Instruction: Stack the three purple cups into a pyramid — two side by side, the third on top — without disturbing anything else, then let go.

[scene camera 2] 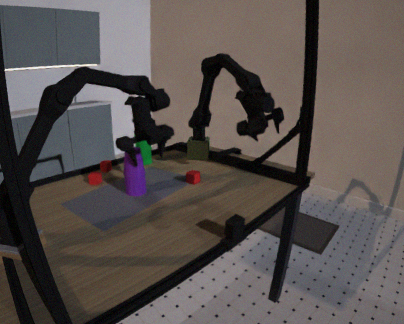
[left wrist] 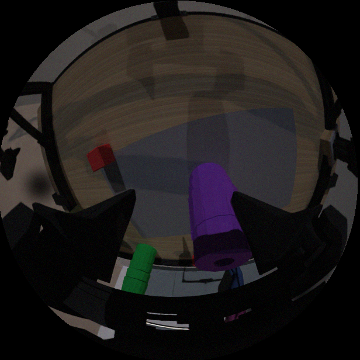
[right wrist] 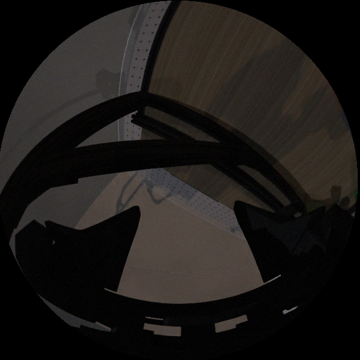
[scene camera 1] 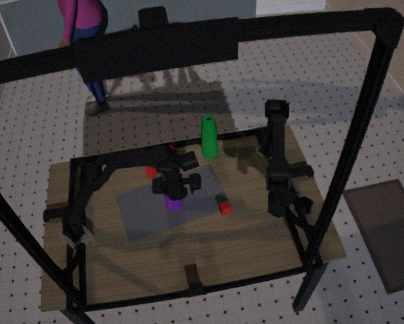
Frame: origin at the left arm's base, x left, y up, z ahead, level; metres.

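Seen in the pictures: left gripper, between the fingertips: (scene camera 2: 149, 161); right gripper, between the fingertips: (scene camera 2: 268, 136); left arm's base, origin of its link: (scene camera 2: 15, 237) (scene camera 1: 75, 233); right arm's base, origin of its link: (scene camera 2: 198, 139) (scene camera 1: 267, 150).
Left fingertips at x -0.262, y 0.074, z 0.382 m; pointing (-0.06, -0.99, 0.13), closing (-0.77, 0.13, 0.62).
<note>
Offsets run from my left fingertips to a thing's top centre. Level surfaces: height alone.
The purple cups show as one upright column (scene camera 1: 174, 203) (scene camera 2: 135, 177) (left wrist: 209, 195) on the grey mat {dy -0.115 m} (scene camera 1: 135, 220) (scene camera 2: 95, 212) (left wrist: 265, 140). Seams cross its side, but I cannot tell how many cups it holds. My left gripper (scene camera 1: 176, 184) (scene camera 2: 148, 159) (left wrist: 185, 195) is open and points down at the column's top. One finger overlaps the top in scene camera 2. In the left wrist view the column is close to the picture's right finger; touching cannot be told. My right gripper (scene camera 1: 292, 206) (scene camera 2: 267, 135) (right wrist: 187, 208) is open and empty, raised at the table's right side.
A green column (scene camera 1: 209, 137) (scene camera 2: 144, 152) (left wrist: 139, 270) stands behind the mat. A red cube {dx -0.138, dy -0.075, dz +0.105 m} (scene camera 1: 225, 207) (scene camera 2: 193, 177) (left wrist: 101, 157) lies at the mat's right edge. Two more red cubes {dx +0.244, dy -0.075, dz +0.063 m} (scene camera 1: 151, 172) (scene camera 2: 95, 178) lie behind it. An olive box (scene camera 2: 198, 149) stands near the right arm's base.
</note>
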